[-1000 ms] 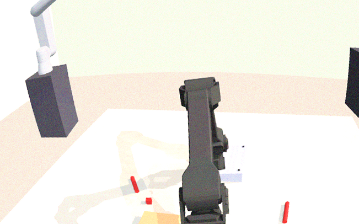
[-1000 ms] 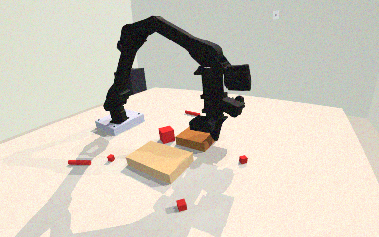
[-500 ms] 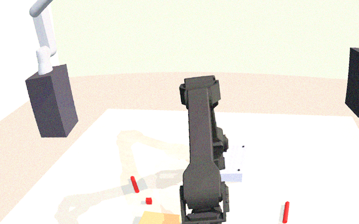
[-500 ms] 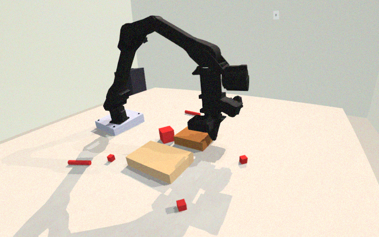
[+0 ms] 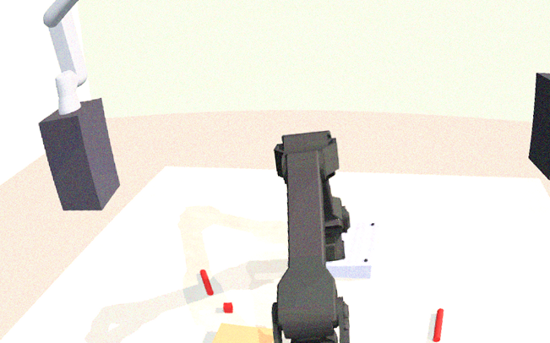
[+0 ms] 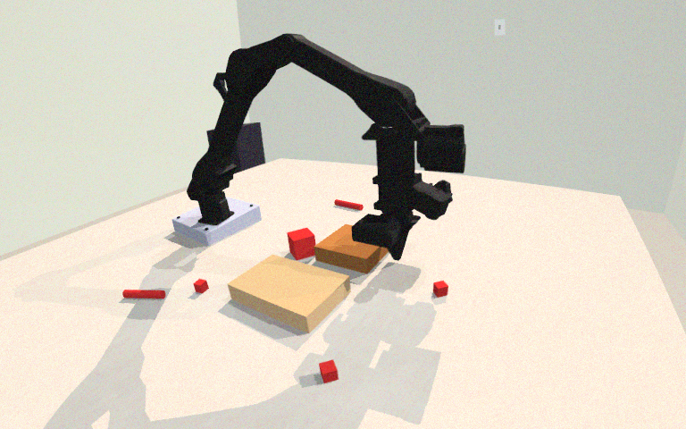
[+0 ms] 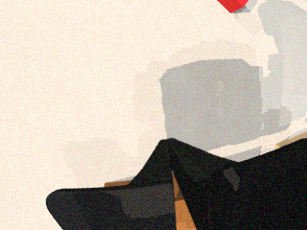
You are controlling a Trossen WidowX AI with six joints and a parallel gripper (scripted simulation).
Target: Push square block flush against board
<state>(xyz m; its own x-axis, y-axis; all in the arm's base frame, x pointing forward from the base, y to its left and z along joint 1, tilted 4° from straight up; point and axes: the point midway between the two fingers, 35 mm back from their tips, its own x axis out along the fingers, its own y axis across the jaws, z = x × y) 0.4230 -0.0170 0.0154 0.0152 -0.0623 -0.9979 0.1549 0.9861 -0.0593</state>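
The square block is 80 mm behind my gripper tip, 10 mm to the left of it and 10 mm above it. The rest, counted from my gripper tip: board 130 mm behind, 140 mm to the right, 10 mm above; red cube 170 mm behind, 20 mm to the right, 10 mm above.
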